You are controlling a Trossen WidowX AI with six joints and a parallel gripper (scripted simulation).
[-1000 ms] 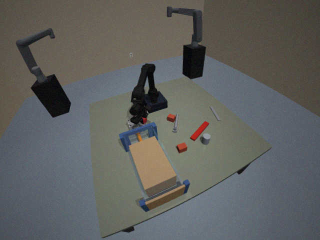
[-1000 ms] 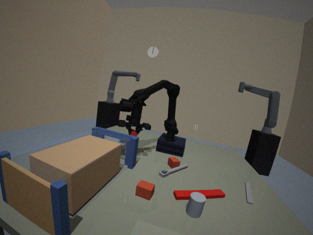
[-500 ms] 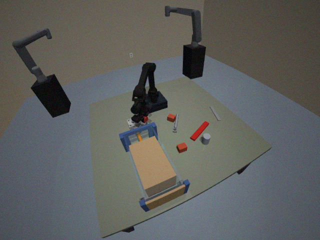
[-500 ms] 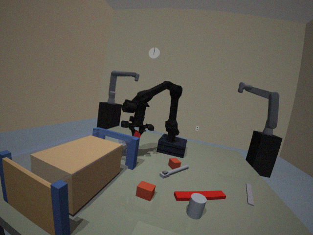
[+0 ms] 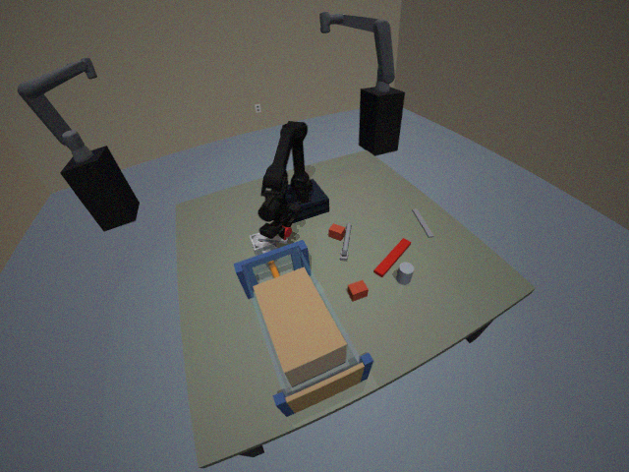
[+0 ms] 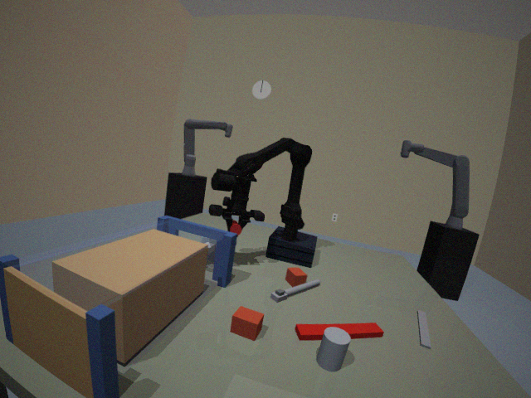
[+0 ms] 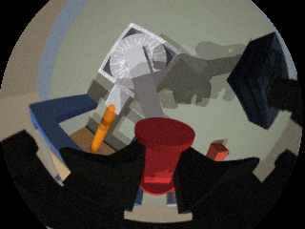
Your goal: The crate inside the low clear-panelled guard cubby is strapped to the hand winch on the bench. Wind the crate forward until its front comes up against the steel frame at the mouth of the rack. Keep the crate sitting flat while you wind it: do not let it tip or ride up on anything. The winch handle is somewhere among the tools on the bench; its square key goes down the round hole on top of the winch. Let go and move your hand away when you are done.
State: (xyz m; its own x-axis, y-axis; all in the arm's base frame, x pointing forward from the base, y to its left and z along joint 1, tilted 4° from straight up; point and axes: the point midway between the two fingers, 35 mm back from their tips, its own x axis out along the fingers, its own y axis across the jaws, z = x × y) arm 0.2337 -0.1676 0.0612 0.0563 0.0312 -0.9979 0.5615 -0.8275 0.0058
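My gripper tip is 3 cm to the left of the winch handle, 2 cm past it and 1 cm above it. Also, from my gripper tip: hand winch (9 cm to the right, 8 cm below, 7 cm behind); then red knob (2 cm above); then red bar (39 cm to the left, 20 cm ahead, 11 cm below).
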